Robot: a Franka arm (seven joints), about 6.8 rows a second.
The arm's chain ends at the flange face. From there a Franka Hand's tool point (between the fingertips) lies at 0.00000 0.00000 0.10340 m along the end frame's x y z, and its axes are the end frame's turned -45 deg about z.
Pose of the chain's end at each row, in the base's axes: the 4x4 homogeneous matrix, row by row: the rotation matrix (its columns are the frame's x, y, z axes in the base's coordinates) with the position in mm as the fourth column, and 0 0 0 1 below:
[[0.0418 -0.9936 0.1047 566.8], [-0.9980 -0.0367 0.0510 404.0], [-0.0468 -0.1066 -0.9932 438.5], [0 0 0 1]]
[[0.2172 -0.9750 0.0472 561.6], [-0.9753 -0.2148 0.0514 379.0], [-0.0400 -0.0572 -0.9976 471.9], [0 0 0 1]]
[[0.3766 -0.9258 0.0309 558.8], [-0.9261 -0.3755 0.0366 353.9], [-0.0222 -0.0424 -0.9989 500.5], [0 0 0 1]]
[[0.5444 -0.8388 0.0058 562.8], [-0.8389 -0.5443 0.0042 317.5], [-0.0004 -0.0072 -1.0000 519.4], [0 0 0 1]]
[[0.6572 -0.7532 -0.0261 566.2], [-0.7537 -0.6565 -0.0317 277.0], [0.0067 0.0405 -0.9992 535.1], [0 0 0 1]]
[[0.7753 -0.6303 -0.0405 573.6], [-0.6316 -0.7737 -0.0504 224.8], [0.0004 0.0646 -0.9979 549.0], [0 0 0 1]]
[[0.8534 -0.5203 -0.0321 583.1], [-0.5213 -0.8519 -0.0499 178.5], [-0.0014 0.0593 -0.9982 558.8], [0 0 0 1]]
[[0.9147 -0.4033 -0.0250 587.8], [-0.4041 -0.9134 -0.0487 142.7], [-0.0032 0.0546 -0.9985 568.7], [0 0 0 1]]
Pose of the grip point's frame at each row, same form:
[[0.7321 -0.6730 0.1047 577.6], [-0.6797 -0.7316 0.0510 409.3], [0.0423 -0.1085 -0.9932 335.8], [0 0 0 1]]
[[0.8430 -0.5358 0.0472 566.5], [-0.5378 -0.8415 0.0514 384.3], [0.0122 -0.0687 -0.9976 368.7], [0 0 0 1]]
[[0.9209 -0.3883 0.0309 562.0], [-0.3893 -0.9204 0.0366 357.7], [0.0143 -0.0457 -0.9989 397.2], [0 0 0 1]]
[[0.9781 -0.2082 0.0058 563.4], [-0.2083 -0.9781 0.0042 317.9], [0.0048 -0.0054 -1.0000 416.0], [0 0 0 1]]
[[0.9973 -0.0679 -0.0261 563.5], [-0.0687 -0.9972 -0.0317 273.7], [-0.0239 0.0334 -0.9992 431.8], [0 0 0 1]]
[[0.9939 0.1025 -0.0405 569.4], [0.1005 -0.9937 -0.0504 219.6], [-0.0454 0.0460 -0.9979 445.8], [0 0 0 1]]
[[0.9714 0.2355 -0.0321 579.8], [0.2338 -0.9710 -0.0499 173.3], [-0.0429 0.0409 -0.9982 455.6], [0 0 0 1]]
[[0.9320 0.3616 -0.0250 585.2], [0.3601 -0.9316 -0.0487 137.7], [-0.0409 0.0363 -0.9985 465.5], [0 0 0 1]]

